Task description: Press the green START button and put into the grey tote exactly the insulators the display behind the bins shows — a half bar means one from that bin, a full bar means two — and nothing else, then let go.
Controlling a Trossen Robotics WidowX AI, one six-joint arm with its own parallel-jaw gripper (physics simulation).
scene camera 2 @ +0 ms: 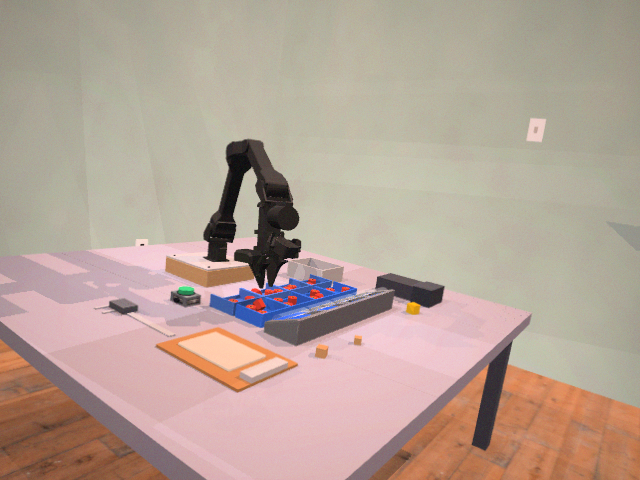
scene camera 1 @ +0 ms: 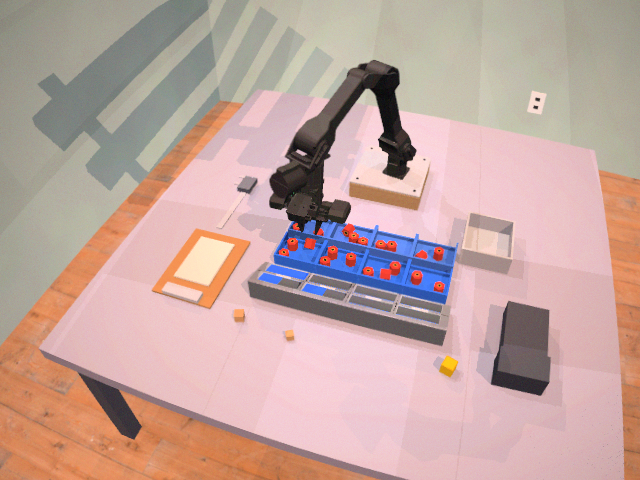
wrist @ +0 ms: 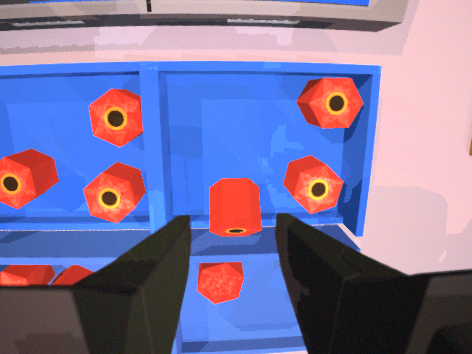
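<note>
The blue bins (scene camera 1: 433, 292) (scene camera 2: 252, 315) (wrist: 154, 150) hold red insulators. My gripper (scene camera 1: 310, 231) (scene camera 2: 265, 286) (wrist: 233, 225) is partly open and empty, above the end bins. In the wrist view a lying insulator (wrist: 235, 204) (scene camera 1: 309, 243) shows between and ahead of the fingertips; another insulator (wrist: 220, 282) shows between the fingers, in the adjoining bin. The display (scene camera 1: 347, 308) (scene camera 2: 330, 321) shows one full and one half blue bar in its leftmost column, a half bar below in the second; the rest look grey. The grey tote (scene camera 1: 484, 259) looks empty. The green START button (scene camera 2: 186, 290) is hidden in scene camera 1.
An orange board (scene camera 1: 225, 272) (scene camera 2: 168, 345) lies beside the display. Two small orange cubes, one of them the nearer cube (scene camera 1: 238, 315), and a yellow cube (scene camera 1: 448, 365) lie beyond it. A dark block (scene camera 1: 522, 346) stands past the tote. The arm's base board (scene camera 1: 382, 195) is behind the bins.
</note>
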